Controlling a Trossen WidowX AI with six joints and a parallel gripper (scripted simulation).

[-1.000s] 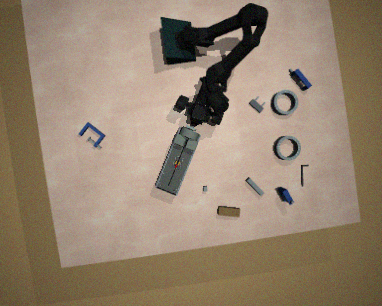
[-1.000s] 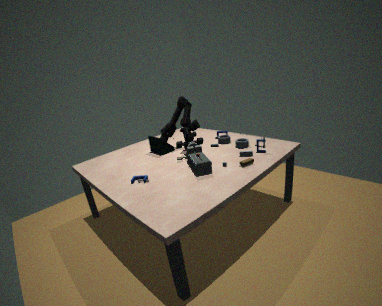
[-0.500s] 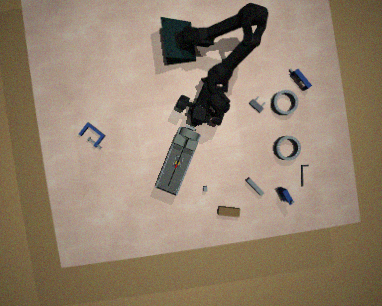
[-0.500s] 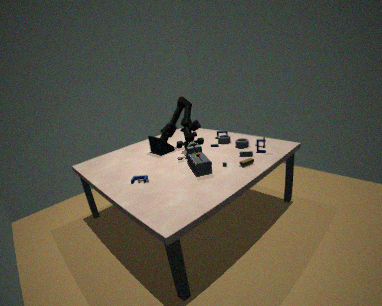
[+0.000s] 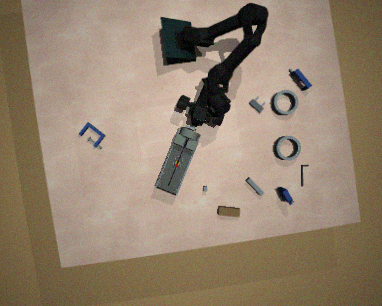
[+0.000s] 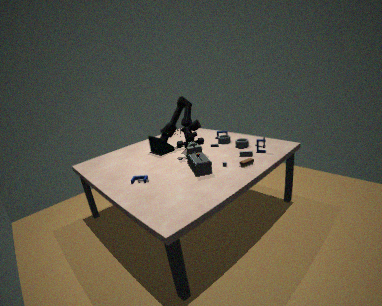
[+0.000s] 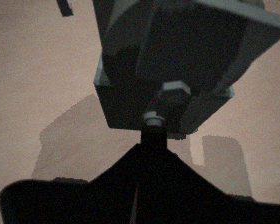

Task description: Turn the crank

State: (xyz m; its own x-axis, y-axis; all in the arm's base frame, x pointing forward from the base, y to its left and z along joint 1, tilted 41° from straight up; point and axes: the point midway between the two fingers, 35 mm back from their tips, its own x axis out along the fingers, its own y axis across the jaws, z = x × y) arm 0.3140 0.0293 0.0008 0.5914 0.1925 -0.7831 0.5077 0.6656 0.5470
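Right now my gripper tip is 2 cm past the dark handle, 1 cm to the right of it and 2 cm below it. From my gripper tip the other things lie so: small grey cube: 27 cm ahead, 2 cm to the left, 2 cm below; red pointer: 15 cm ahead, 9 cm to the right, 5 cm above; grey bar: 28 cm ahead, 22 cm to the left, 2 cm below.
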